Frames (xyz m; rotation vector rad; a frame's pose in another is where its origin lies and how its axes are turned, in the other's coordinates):
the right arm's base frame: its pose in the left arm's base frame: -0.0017 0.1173 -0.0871 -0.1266 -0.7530 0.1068
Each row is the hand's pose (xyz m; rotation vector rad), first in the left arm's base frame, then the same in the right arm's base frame.
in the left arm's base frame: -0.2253 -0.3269 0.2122 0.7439 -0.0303 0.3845
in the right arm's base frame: -0.0233 -0.4727 0.3361 0.9703 0.6164 -0.0172
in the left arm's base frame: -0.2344 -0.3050 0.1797 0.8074 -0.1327 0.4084
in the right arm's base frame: -0.0487 -0.4456 0.3205 1.0262 0.5022 -0.0236
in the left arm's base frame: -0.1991 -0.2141 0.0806 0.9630 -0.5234 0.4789
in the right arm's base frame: -0.0770 -0.3426 0.2316 1.1437 0.0796 -0.0335
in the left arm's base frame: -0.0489 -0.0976 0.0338 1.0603 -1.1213 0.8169
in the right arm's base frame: 0.0168 -0.2281 0.1034 1.2531 -0.5787 0.2117
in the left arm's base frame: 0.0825 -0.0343 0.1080 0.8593 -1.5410 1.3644
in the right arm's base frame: 0.1710 -0.1837 0.0716 1.1783 -1.0600 0.7307
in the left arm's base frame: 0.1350 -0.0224 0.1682 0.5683 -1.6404 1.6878
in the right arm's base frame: 0.2514 -0.1839 0.0799 1.0095 -1.1917 1.0900
